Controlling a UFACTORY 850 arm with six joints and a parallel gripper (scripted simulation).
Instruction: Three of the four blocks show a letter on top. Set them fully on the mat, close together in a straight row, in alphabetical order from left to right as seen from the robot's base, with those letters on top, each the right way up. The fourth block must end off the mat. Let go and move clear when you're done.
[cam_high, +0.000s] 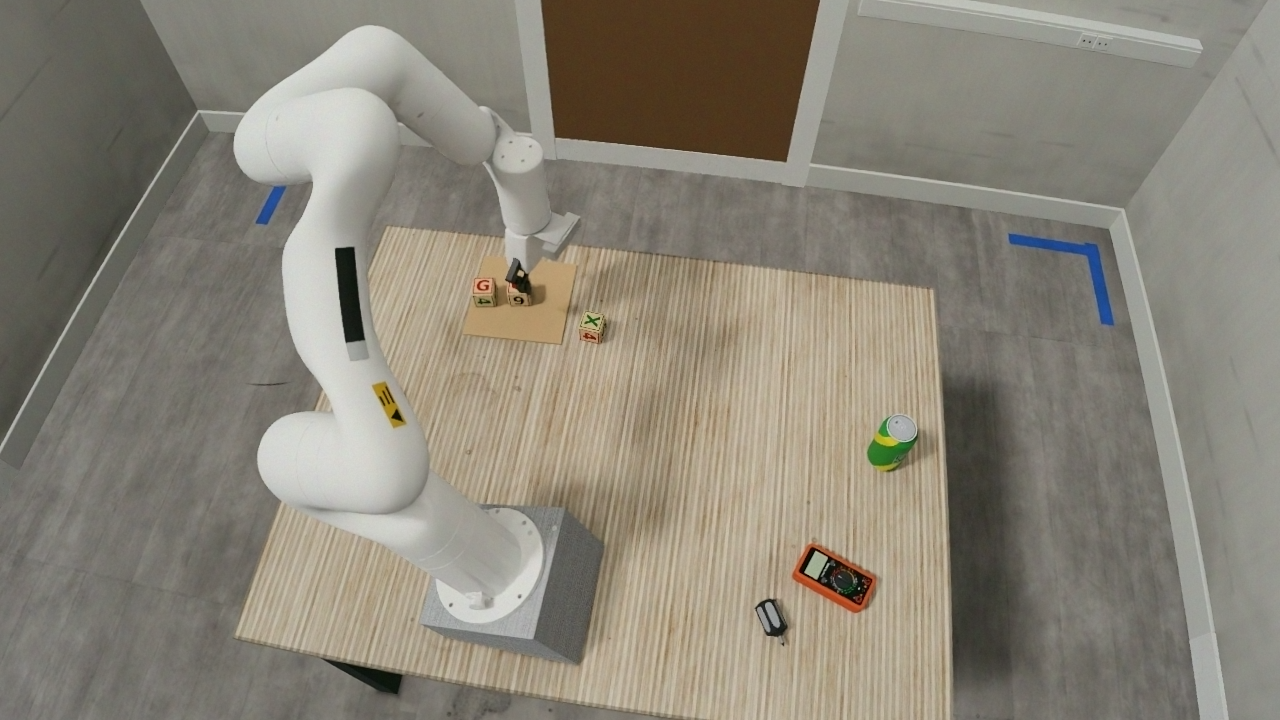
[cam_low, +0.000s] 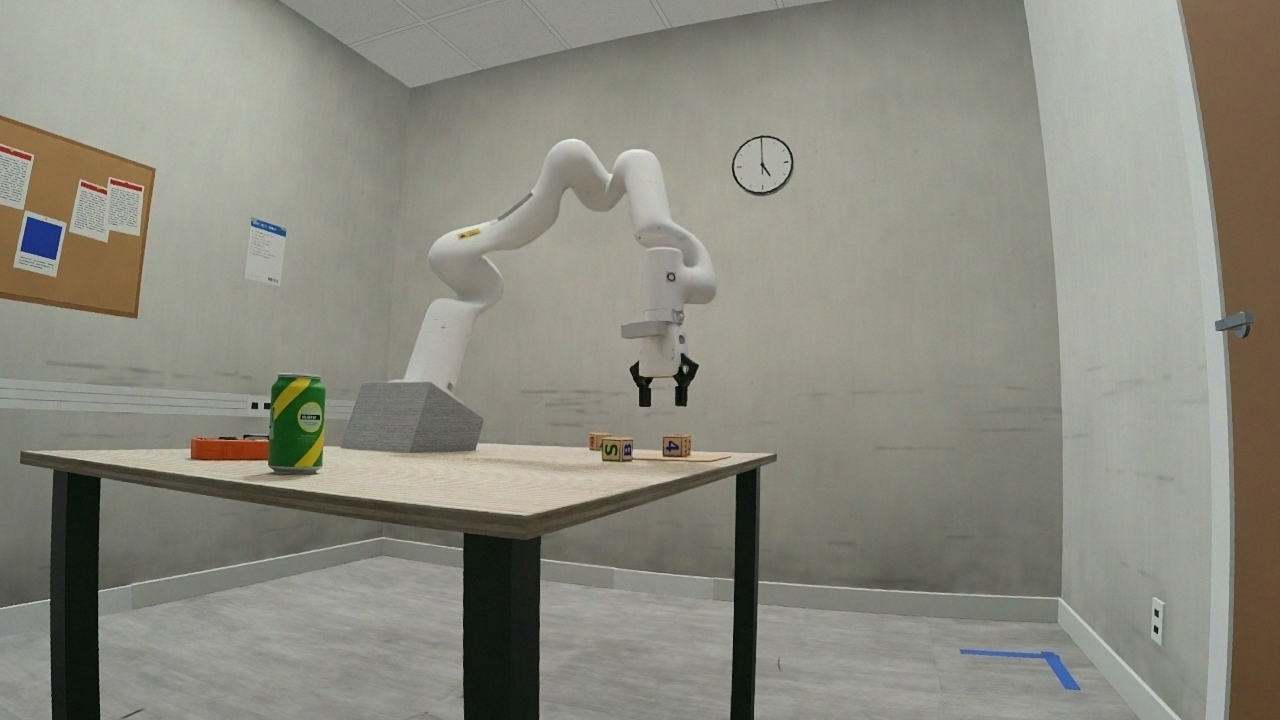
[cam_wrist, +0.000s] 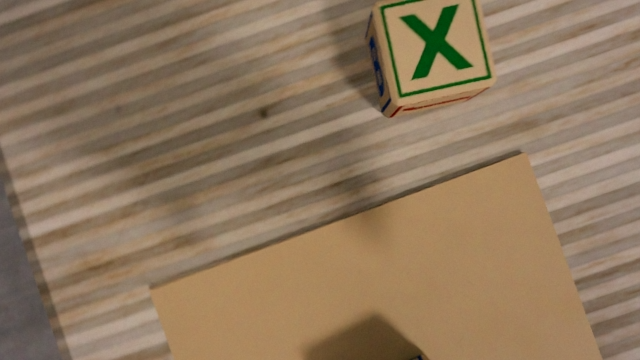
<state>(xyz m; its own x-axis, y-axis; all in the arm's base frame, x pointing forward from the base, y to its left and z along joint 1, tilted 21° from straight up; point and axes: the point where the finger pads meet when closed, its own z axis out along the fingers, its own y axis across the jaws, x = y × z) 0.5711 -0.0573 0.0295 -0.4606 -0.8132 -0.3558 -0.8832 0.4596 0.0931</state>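
Right now the X block is 110 mm to the right of my hand, 90 mm below it and 70 mm behind it. The rest, counted from my hand: G block: 110 mm to the left, 90 mm below, 20 mm ahead; then tan mat: 110 mm below, 40 mm to the left, 20 mm ahead; then Q block: 90 mm below, 40 mm to the left, 20 mm ahead.
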